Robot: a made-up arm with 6 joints. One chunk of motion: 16 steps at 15 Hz.
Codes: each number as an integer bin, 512 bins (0 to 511) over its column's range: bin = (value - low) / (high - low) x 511, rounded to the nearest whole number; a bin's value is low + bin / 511 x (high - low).
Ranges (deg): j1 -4..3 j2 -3..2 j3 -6..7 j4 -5..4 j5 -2..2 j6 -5..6
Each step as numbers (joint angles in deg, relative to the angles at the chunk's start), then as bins.
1 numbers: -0.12 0.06 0.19 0.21 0.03 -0.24
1 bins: 283 313 243 296 259 221
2 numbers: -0.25 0.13 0.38 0.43 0.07 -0.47
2 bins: 274 320 251 308 264 210
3 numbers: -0.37 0.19 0.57 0.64 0.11 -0.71
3 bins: 265 326 258 320 270 199
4 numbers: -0.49 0.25 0.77 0.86 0.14 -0.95
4 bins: 256 332 266 333 273 188
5 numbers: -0.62 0.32 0.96 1.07 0.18 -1.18
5 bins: 247 339 274 345 278 177
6 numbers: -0.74 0.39 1.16 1.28 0.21 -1.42
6 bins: 238 346 281 357 282 166
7 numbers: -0.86 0.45 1.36 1.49 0.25 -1.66
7 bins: 229 353 289 368 287 155
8 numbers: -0.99 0.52 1.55 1.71 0.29 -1.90
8 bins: 220 360 297 381 293 144
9 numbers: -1.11 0.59 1.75 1.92 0.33 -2.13
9 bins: 211 367 305 393 298 133
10 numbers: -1.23 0.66 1.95 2.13 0.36 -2.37
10 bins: 202 374 312 405 301 122
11 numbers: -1.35 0.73 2.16 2.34 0.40 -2.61
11 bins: 193 381 321 417 307 111
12 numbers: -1.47 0.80 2.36 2.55 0.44 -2.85
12 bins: 185 388 329 429 312 100
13 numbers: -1.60 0.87 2.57 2.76 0.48 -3.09
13 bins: 175 396 337 441 317 89
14 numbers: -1.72 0.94 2.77 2.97 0.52 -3.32
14 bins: 166 403 345 453 322 78
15 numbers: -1.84 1.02 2.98 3.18 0.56 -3.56
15 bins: 158 411 353 464 327 67
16 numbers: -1.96 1.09 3.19 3.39 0.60 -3.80
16 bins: 149 418 361 476 332 56
